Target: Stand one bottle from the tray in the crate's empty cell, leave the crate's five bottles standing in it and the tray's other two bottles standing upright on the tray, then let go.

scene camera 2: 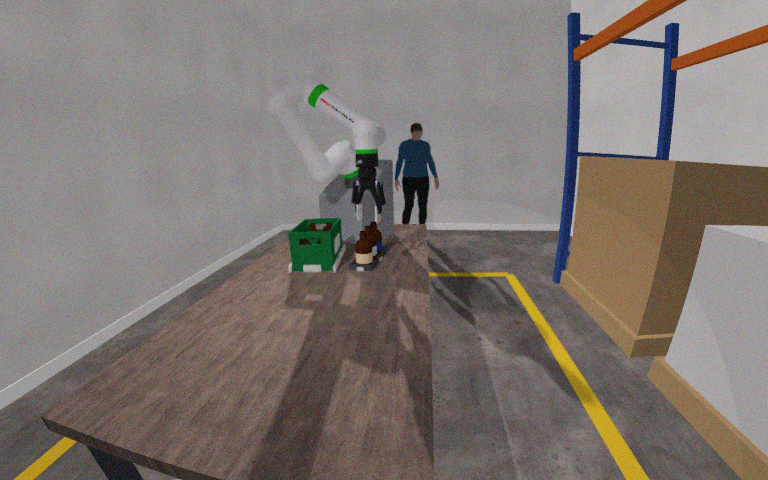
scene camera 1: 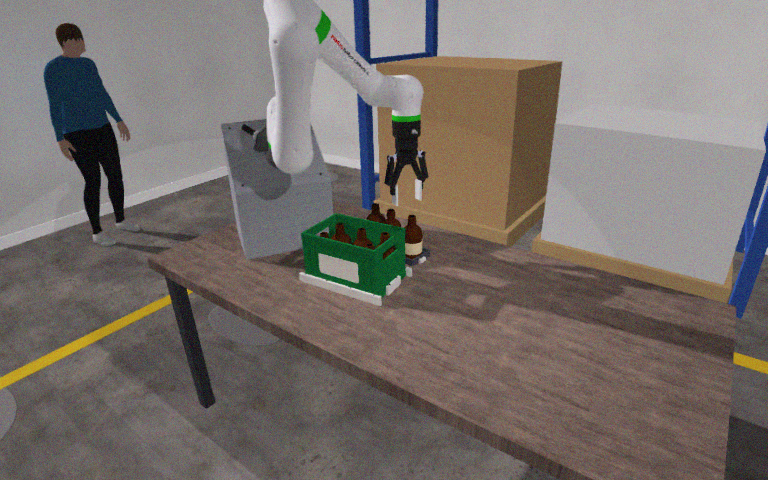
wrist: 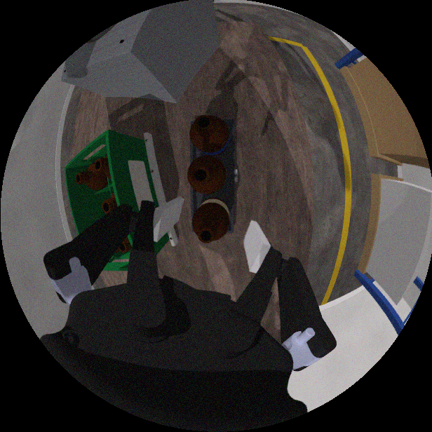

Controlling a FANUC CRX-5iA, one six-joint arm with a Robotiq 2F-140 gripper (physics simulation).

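Places are measured from the arm's base along level axes (x ahead, y left, z up), in centimetres.
Where they show: gripper, fingertip midpoint: (scene camera 2: 368,220) (scene camera 1: 406,201).
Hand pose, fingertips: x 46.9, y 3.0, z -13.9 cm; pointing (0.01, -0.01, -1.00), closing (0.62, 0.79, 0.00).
Observation:
After its pixels a point has its place.
A green crate (scene camera 1: 370,274) {z -24.4, x 48.3, y -31.6 cm} (scene camera 2: 308,255) {z -26.6, x 51.0, y -23.8 cm} (wrist: 121,167) stands on the table with brown bottles (scene camera 1: 339,232) {z -19.8, x 30.4, y -16.9 cm} (wrist: 96,180) in it; the gripper's finger partly hides its inside in the wrist view. A dark tray (scene camera 1: 422,257) {z -32.2, x 54.4, y -1.7 cm} (wrist: 231,197) beside it carries three upright brown bottles in a row: a cream-labelled one (scene camera 1: 413,233) {z -22.9, x 51.4, y -2.7 cm} (scene camera 2: 363,249) {z -24.6, x 53.5, y -0.1 cm} (wrist: 211,221), a middle one (wrist: 206,175) and a blue-labelled one (scene camera 2: 376,233) {z -22.6, x 36.1, y 7.0 cm} (wrist: 209,133). My gripper (scene camera 1: 406,193) {z -13.9, x 46.9, y 3.0 cm} (scene camera 2: 368,212) {z -13.9, x 46.9, y 3.0 cm} (wrist: 214,220) is open, partway, pointing down above the tray bottles, with nothing between its fingers.
White strips (scene camera 1: 339,288) {z -31.9, x 37.1, y -31.2 cm} (wrist: 152,160) run along the crate's base. The grey robot pedestal (scene camera 1: 283,215) {z -19.0, x 5.0, y -12.2 cm} (wrist: 175,50) stands at the table's (scene camera 1: 509,362) {z -33.8, x 92.3, y -45.0 cm} (scene camera 2: 226,362) {z -33.8, x 113.6, y -39.4 cm} far end. A large brown box (scene camera 1: 447,147), a blue rack post (scene camera 1: 365,124) and a person (scene camera 1: 84,113) (scene camera 2: 416,164) are beyond the table.

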